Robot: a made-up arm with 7 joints.
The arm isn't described. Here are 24 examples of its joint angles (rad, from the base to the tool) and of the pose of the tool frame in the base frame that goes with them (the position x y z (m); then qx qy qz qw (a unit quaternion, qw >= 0)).
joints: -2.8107 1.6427 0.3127 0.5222 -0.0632 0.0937 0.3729
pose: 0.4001 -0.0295 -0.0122 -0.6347 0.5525 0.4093 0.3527
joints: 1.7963 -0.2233 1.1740 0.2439 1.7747 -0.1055 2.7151
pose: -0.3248 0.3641 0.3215 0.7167 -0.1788 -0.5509 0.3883
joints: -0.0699 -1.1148 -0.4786 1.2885 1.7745 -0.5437 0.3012
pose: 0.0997 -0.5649 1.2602 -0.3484 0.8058 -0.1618 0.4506
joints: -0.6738 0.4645 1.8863 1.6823 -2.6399 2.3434 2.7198
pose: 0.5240 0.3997 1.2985 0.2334 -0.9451 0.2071 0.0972
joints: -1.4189 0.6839 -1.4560 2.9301 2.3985 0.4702 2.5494
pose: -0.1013 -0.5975 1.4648 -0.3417 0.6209 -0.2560 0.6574
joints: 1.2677 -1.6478 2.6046 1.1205 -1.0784 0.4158 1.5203
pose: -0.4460 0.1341 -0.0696 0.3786 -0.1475 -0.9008 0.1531
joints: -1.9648 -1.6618 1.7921 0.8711 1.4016 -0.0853 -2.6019
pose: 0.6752 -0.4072 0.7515 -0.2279 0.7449 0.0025 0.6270
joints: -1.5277 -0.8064 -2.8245 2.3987 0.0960 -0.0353 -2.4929
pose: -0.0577 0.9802 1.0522 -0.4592 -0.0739 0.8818 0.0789
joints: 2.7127 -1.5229 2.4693 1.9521 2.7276 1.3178 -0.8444
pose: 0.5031 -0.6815 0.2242 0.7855 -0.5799 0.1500 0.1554
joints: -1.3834 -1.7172 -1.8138 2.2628 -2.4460 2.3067 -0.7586
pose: -0.4215 0.7041 0.3694 -0.5880 0.5328 0.4212 0.4393
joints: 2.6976 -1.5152 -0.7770 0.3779 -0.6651 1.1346 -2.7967
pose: -0.1810 0.6128 0.9547 0.7178 0.0561 -0.5228 0.4563
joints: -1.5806 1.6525 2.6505 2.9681 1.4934 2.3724 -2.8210
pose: -0.0282 -0.7017 0.7951 -0.8172 -0.4750 0.2616 0.1953
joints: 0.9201 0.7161 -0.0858 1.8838 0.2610 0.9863 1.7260
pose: 0.7335 0.6968 0.5842 0.8271 -0.0936 -0.2890 0.4729
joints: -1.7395 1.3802 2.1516 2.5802 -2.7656 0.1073 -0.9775
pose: 0.2763 -0.8138 1.1129 -0.1606 0.2167 -0.0803 0.9596
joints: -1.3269 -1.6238 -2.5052 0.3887 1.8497 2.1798 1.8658
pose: -0.3074 -0.3550 0.4472 -0.5707 -0.3114 -0.6018 0.4638
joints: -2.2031 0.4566 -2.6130 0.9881 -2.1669 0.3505 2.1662
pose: 0.0242 0.8409 0.9447 0.4588 0.0137 0.8528 0.2491
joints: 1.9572 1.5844 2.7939 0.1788 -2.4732 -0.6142 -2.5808
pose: 0.1746 -0.3744 0.9954 0.5511 -0.8143 0.0691 0.1687
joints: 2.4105 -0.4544 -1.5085 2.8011 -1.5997 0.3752 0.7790
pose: 0.4248 -0.0748 1.6433 0.3296 -0.5835 0.5901 0.4501
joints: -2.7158 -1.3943 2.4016 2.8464 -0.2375 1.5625 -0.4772
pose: 0.9449 0.1540 0.7177 0.2352 0.4963 0.0592 0.8336
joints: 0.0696 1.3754 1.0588 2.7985 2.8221 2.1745 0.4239
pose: 0.8665 0.1051 0.9003 -0.2468 -0.2727 -0.2099 0.9059
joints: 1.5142 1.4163 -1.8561 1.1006 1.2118 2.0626 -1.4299
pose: 0.6888 -0.0139 0.7955 0.6336 0.5859 0.2189 0.4554
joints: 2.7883 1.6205 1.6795 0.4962 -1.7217 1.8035 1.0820
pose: 0.0745 -0.6971 0.5738 0.5325 -0.4277 -0.5789 0.4454
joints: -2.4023 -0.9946 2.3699 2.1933 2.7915 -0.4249 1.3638
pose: 0.8813 0.0867 0.6456 -0.3964 0.6516 0.3826 0.5214
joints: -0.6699 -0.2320 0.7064 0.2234 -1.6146 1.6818 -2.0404
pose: 0.5242 -0.2030 0.4566 0.1343 -0.9412 0.1910 0.2443
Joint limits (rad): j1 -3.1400..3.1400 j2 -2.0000..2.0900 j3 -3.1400..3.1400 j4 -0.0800..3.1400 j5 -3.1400..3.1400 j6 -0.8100..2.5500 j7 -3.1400..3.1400
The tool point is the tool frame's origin. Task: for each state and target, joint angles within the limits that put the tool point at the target. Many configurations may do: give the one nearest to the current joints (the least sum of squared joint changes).
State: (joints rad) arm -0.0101 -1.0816 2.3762 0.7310 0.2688 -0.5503 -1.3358
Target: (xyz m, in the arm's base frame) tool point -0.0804 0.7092 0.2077
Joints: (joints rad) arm -0.2012 -1.2567 2.4032 0.9218 0.2496 -0.3924 -1.3238
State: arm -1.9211 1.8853 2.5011 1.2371 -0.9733 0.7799 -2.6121
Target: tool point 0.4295 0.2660 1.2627
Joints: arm -1.6793 1.7033 2.6891 0.5523 -0.8882 0.9270 -2.5582
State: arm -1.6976 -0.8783 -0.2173 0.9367 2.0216 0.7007 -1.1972
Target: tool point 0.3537 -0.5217 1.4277
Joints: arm -1.3805 -0.4405 0.3127 1.6003 2.0402 0.7479 -1.0412
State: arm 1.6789 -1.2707 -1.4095 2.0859 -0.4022 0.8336 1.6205
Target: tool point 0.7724 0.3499 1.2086
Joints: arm 2.0754 -1.0037 -1.0199 1.5715 -0.3202 1.0679 1.6369
